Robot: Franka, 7 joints.
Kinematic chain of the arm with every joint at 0, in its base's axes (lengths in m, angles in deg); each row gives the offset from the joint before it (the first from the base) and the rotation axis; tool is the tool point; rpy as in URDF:
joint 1: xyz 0 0 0.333 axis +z
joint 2: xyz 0 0 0 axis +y
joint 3: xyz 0 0 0.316 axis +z
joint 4: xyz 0.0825 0 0 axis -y
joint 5: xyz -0.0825 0 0.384 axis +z
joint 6: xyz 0 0 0 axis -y
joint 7: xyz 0.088 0 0 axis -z
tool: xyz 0 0 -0.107 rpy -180 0 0
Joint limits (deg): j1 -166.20..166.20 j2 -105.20..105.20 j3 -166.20..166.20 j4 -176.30..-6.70 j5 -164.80..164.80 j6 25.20..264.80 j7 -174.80..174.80
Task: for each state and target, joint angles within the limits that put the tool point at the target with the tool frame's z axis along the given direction. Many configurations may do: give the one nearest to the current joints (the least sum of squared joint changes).
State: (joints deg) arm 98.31 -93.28 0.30 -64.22 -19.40 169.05 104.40
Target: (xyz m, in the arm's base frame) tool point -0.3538 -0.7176 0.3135 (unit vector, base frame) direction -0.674 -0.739 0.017
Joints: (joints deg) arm 87.83 -104.82 48.28 -54.11 -49.75 200.83 104.40
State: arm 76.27 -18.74 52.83 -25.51 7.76 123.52 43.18
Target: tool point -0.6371 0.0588 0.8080 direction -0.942 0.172 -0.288
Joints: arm 51.02 -30.08 98.85 -69.20 49.83 147.93 43.18
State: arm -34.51 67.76 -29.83 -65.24 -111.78 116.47 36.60
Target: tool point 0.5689 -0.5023 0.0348 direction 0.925 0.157 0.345
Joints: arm -13.75 104.33 -64.91 -57.45 -160.19 85.59 36.60
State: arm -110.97 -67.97 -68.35 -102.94 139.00 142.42 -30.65
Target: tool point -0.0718 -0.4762 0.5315 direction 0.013 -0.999 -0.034
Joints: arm -71.96 -18.83 -22.85 -124.63 163.97 164.74 -30.65
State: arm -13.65 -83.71 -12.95 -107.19 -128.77 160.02 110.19
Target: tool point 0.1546 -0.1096 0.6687 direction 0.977 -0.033 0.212
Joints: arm 2.37 -72.95 -29.01 -140.84 -137.78 194.90 110.19
